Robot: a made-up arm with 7 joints.
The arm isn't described. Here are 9 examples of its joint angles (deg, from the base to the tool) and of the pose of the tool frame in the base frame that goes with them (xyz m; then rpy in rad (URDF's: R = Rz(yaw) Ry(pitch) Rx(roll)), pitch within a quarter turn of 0, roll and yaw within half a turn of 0).
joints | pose
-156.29 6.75 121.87 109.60 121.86 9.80 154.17 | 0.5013 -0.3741 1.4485 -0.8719 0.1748 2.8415
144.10 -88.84 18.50 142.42 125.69 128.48 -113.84 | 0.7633 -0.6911 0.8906 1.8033 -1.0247 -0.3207
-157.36 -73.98 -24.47 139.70 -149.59 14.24 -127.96 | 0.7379 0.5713 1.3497 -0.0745 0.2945 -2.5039
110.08 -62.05 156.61 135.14 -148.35 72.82 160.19 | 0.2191 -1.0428 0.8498 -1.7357 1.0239 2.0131
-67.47 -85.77 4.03 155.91 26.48 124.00 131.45 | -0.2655 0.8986 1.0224 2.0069 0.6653 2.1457
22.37 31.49 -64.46 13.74 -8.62 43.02 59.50 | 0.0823 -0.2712 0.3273 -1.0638 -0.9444 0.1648
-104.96 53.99 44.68 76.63 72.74 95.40 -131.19 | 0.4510 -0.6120 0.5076 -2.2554 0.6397 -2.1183
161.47 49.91 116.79 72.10 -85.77 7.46 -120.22 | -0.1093 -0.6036 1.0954 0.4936 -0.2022 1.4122
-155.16 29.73 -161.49 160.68 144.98 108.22 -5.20 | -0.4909 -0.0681 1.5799 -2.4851 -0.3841 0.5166
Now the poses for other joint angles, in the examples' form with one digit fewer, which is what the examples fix.
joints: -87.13 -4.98 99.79 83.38 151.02 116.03 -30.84
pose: 0.659 0.300 1.200 -2.488 1.185 -0.214
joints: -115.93 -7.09 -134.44 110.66 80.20 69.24 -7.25
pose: -0.295 0.728 1.336 2.765 0.396 -0.044
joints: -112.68 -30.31 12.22 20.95 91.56 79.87 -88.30
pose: 0.017 -0.458 0.687 -3.059 0.132 2.950
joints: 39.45 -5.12 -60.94 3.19 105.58 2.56 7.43
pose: 0.244 -0.090 0.341 2.299 -1.171 2.387
